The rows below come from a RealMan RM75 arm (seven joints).
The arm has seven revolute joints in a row. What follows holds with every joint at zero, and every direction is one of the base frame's.
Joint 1 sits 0.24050 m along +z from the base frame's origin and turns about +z.
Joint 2 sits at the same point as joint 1 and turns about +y.
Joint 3 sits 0.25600 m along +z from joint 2 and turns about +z.
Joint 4 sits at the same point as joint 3 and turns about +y.
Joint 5 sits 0.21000 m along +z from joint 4 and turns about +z.
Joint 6 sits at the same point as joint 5 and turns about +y.
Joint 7 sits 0.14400 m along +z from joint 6 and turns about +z.
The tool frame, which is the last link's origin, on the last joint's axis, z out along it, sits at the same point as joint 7; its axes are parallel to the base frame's.
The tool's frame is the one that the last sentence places.
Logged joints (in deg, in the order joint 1, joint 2, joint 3, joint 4, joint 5, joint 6, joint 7), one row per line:
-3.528 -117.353 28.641 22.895 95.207 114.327 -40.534
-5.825 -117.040 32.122 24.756 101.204 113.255 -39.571
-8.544 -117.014 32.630 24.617 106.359 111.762 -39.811
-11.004 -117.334 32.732 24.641 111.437 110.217 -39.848
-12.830 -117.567 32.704 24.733 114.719 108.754 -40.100
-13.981 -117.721 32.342 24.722 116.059 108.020 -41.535
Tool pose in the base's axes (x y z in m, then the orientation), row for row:
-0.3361 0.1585 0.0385 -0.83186 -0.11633 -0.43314 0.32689
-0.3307 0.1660 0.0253 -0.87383 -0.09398 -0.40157 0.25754
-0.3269 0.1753 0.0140 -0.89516 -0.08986 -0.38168 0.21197
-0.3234 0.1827 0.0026 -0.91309 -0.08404 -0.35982 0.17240
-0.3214 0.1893 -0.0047 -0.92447 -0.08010 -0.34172 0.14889
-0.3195 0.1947 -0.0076 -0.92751 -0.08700 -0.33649 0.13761
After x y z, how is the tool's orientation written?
As a quaternion, x y z w.
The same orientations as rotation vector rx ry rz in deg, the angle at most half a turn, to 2 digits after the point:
-124.85 -17.46 -65.01
-135.79 -14.60 -62.40
-142.46 -14.30 -60.74
-148.45 -13.66 -58.50
-152.27 -13.19 -56.28
-153.74 -14.42 -55.78

